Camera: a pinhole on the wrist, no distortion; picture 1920 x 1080 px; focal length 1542.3 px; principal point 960.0 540.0 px. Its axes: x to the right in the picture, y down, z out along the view. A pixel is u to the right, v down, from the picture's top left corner.
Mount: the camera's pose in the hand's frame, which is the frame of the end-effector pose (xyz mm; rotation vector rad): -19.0 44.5 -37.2 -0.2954 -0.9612 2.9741
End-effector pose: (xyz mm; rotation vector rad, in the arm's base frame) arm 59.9 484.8 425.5 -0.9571 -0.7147 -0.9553
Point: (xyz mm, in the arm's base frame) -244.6 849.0 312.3
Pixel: 1824.2 310.9
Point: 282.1 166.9 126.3
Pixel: behind the camera
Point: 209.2 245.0 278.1
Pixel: behind the camera
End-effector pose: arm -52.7 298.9 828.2 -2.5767 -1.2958 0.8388
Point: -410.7 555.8 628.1
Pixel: 274.0 875.2
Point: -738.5 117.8 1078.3
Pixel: outside the picture
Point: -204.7 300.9 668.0
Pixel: 560.0 120.6
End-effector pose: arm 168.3 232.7 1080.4 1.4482 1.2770 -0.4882
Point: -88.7 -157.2 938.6
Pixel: 1050.8 892.0
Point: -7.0 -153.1 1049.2
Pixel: 1306.3 623.1
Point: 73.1 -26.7 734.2
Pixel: 101.4 796.4
